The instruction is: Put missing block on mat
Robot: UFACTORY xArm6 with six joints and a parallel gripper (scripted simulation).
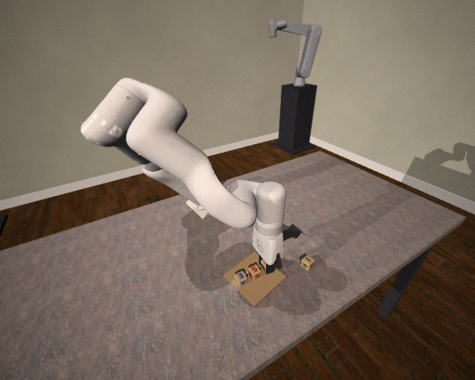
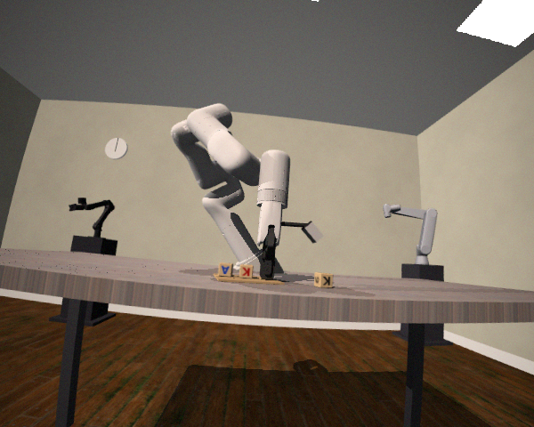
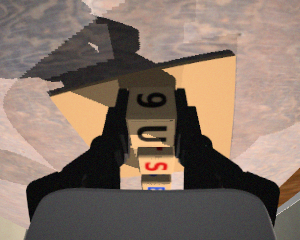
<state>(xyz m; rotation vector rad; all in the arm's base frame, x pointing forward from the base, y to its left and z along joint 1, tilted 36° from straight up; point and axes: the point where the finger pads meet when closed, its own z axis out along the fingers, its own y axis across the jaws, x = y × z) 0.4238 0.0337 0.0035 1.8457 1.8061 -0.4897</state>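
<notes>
The block is 1 cm below my hand. Round my hand: tan mat: 5 cm to the right, 3 cm below.
</notes>
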